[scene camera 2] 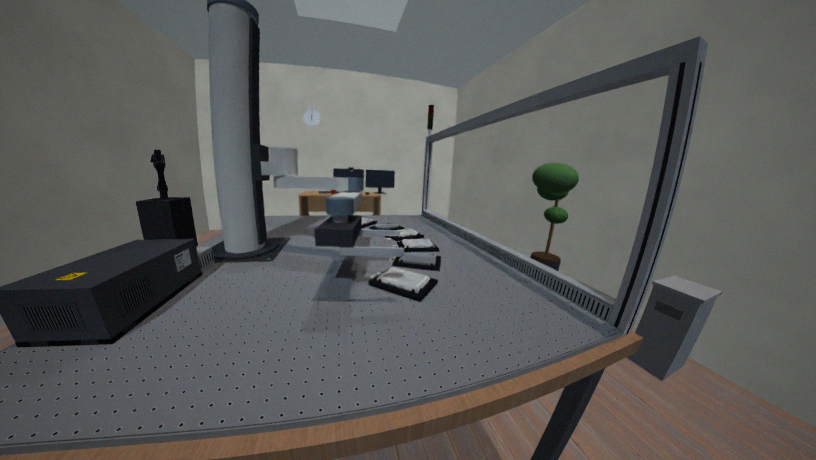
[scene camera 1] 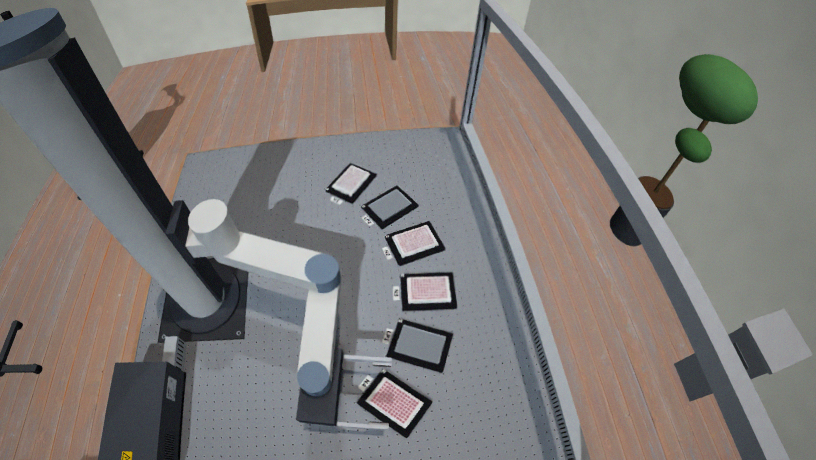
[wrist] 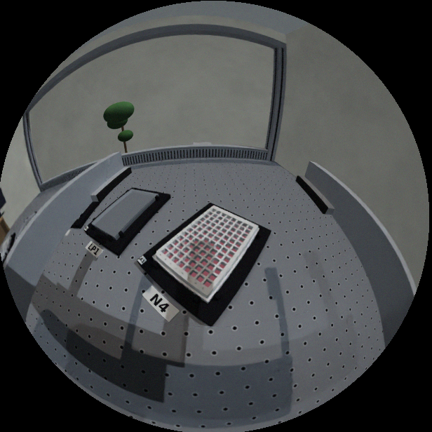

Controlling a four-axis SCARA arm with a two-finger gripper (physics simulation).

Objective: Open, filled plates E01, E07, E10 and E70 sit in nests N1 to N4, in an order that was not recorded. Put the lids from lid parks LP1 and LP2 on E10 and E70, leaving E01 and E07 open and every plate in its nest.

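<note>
My gripper is open and empty, low above the board. Its fingers reach toward the plate in N4, one on each side. That plate is open, with pink-red wells, one patch darker. Open pinkish plates also sit in N3, N2 and N1; the N1 plate looks palest. A clear grey lid lies in LP1, between N3 and N4. Another lid lies in LP2, between N1 and N2. Plate names cannot be read.
The arm's column stands at the left of the perforated board. A dark controller box sits near it. A framed screen runs along the right edge beyond the nests. The left finger is close to LP1's near side.
</note>
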